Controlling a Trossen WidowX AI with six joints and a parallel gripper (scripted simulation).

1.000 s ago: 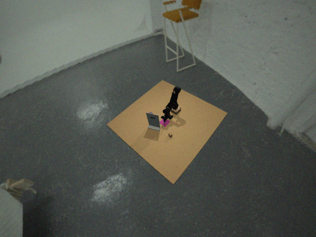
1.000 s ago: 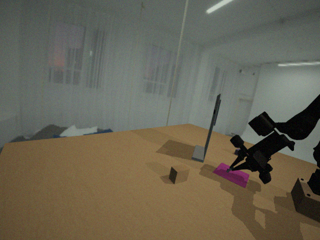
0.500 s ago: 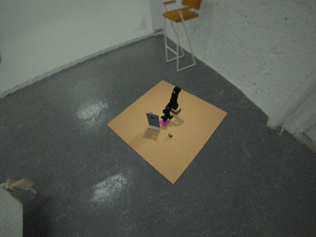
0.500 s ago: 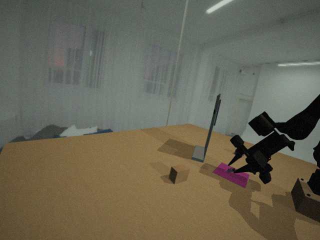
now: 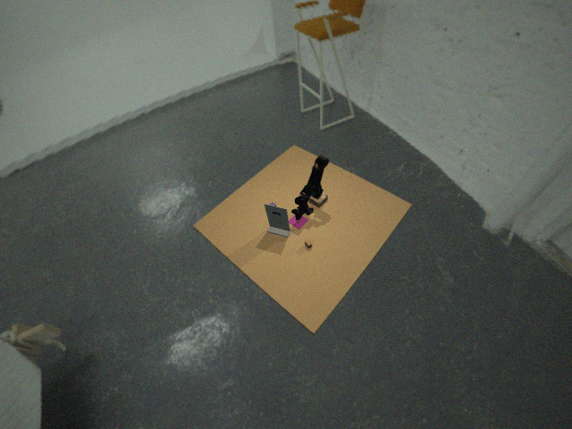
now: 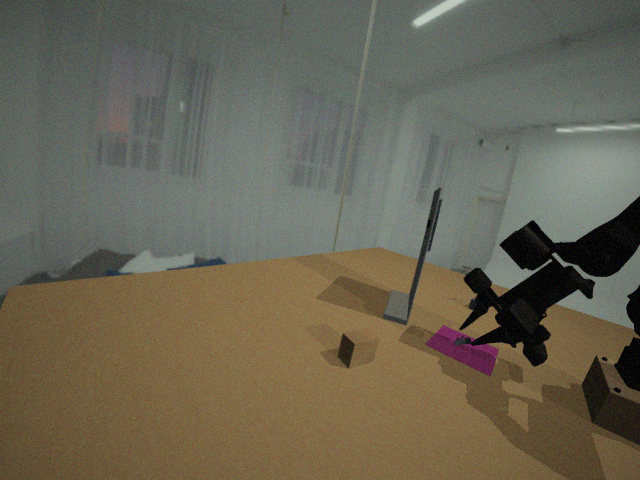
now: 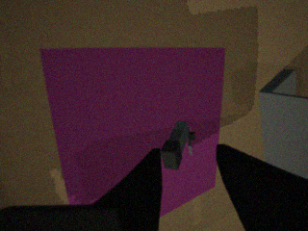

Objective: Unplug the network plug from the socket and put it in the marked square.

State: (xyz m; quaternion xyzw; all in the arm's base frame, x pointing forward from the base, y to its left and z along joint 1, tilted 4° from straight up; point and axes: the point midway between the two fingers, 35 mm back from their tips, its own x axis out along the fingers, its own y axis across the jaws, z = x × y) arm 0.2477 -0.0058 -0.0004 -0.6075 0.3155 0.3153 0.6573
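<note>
The grey network plug lies 1 cm below my gripper tip. The rest, counted from my gripper tip: grey upright panel 15 cm ahead, 11 cm above, 7 cm to the right; then magenta marked square 2 cm below; then brown cube 19 cm to the left, 14 cm ahead.
</note>
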